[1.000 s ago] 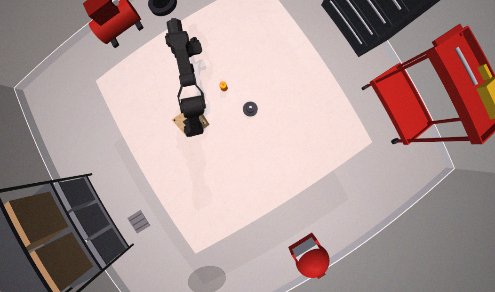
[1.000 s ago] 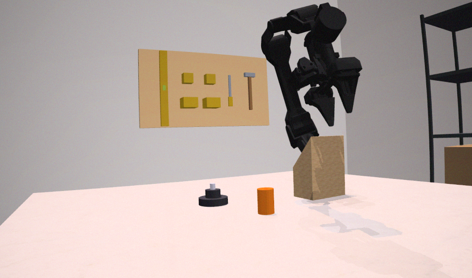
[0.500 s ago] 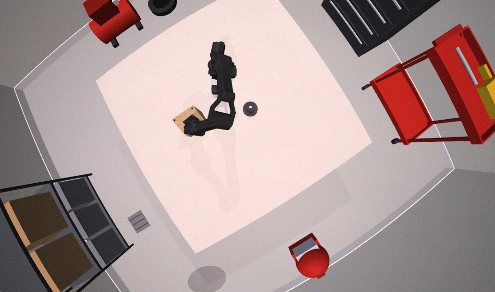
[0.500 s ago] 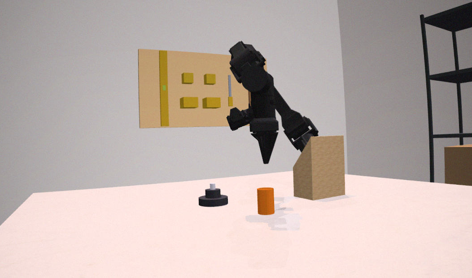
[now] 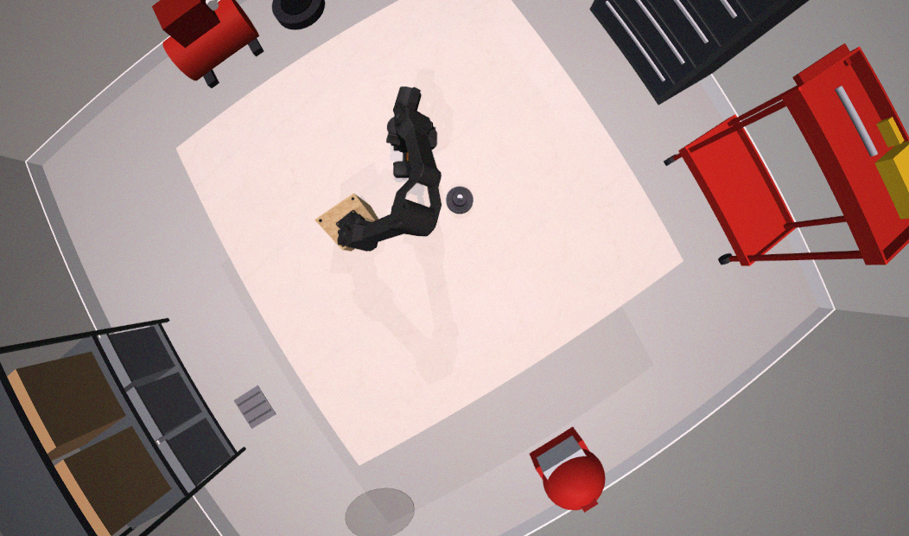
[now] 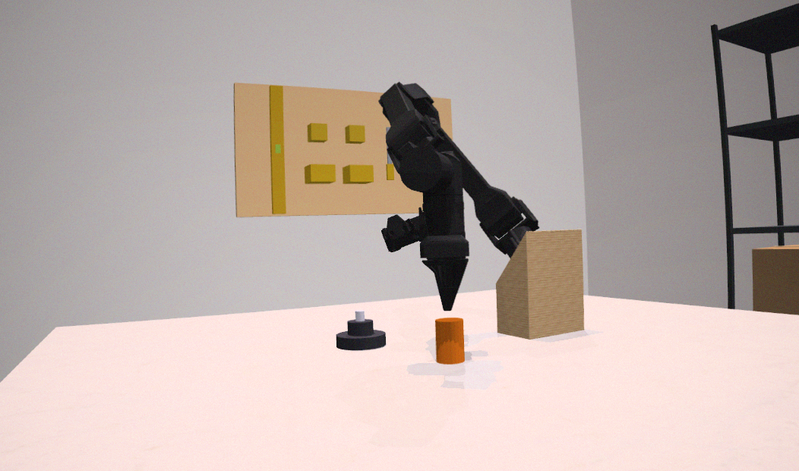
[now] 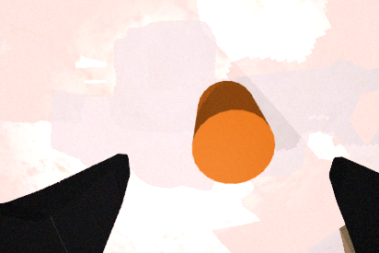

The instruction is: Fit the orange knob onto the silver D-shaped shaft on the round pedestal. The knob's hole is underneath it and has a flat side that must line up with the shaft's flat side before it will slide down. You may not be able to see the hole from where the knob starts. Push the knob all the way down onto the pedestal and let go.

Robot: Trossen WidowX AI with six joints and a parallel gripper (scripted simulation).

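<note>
My gripper tip is 3 cm above the knob. Round my gripper tip: pedestal 19 cm to the right, 5 cm below, 5 cm ahead.
</note>
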